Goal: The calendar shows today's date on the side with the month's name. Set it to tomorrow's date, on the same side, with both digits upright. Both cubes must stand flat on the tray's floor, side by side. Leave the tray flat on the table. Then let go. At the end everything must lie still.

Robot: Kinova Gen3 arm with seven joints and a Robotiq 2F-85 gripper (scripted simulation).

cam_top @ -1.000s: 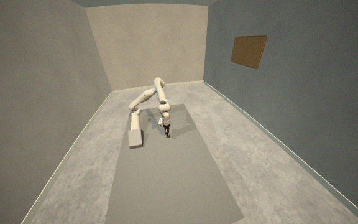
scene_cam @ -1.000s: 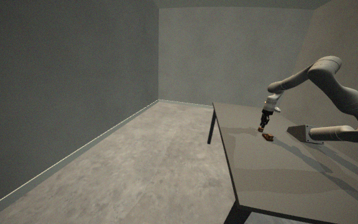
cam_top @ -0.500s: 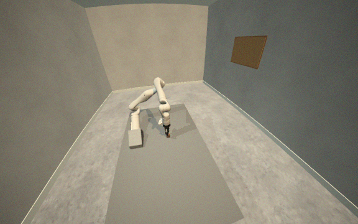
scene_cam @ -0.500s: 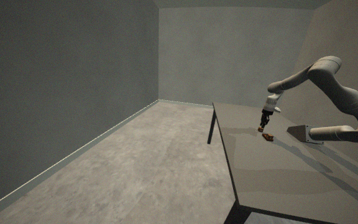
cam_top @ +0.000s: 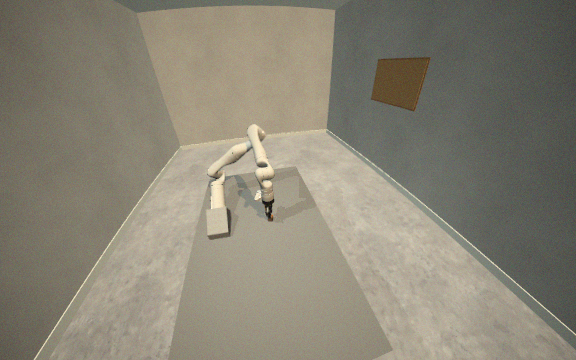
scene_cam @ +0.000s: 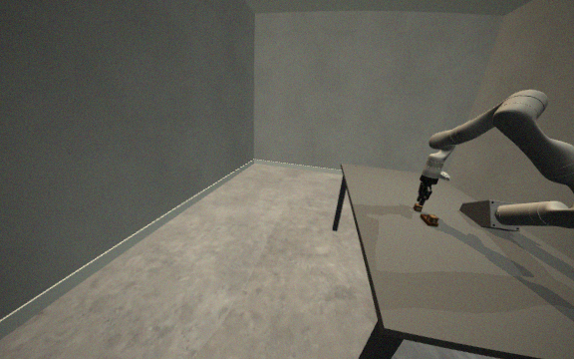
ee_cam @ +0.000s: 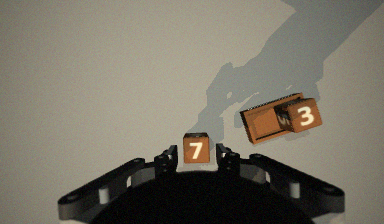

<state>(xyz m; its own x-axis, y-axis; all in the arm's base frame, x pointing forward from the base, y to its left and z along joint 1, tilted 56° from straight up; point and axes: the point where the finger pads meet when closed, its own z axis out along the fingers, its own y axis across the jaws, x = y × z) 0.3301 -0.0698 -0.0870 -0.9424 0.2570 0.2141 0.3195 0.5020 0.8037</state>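
Now: the digit cube 4 cm below my hand. From my hand the other things lie so: orange tray: 11 cm to the left, 5 cm below.
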